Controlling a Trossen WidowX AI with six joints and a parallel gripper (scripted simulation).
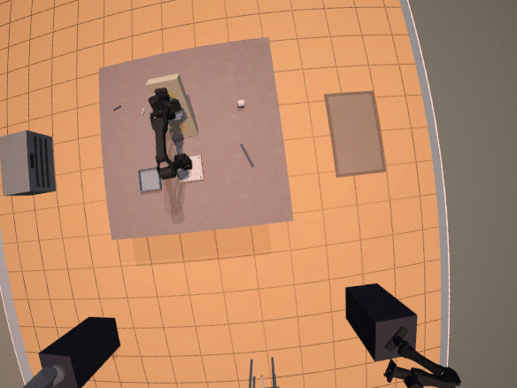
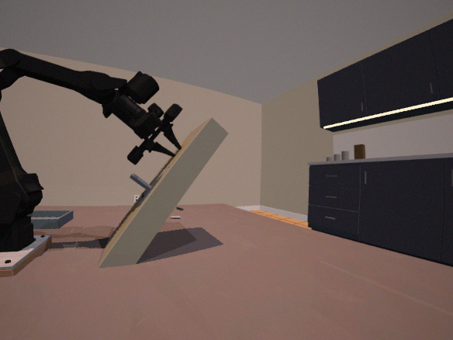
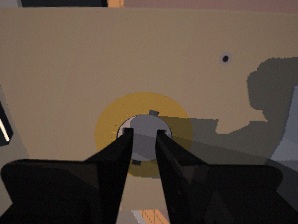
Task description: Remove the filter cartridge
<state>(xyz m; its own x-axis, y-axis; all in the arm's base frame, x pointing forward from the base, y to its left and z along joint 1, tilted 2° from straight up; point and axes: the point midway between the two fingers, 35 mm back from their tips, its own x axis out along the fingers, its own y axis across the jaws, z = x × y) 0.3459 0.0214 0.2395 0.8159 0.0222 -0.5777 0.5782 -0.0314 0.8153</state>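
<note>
Right now the round grey cartridge is 1 cm below my gripper tip and 1 cm ahead of it. Round my gripper tip: grey bracket (9 cm below, 9 cm behind); grey tray (44 cm behind, 26 cm to the left, 23 cm below); tan service panel (8 cm below, 4 cm behind).
</note>
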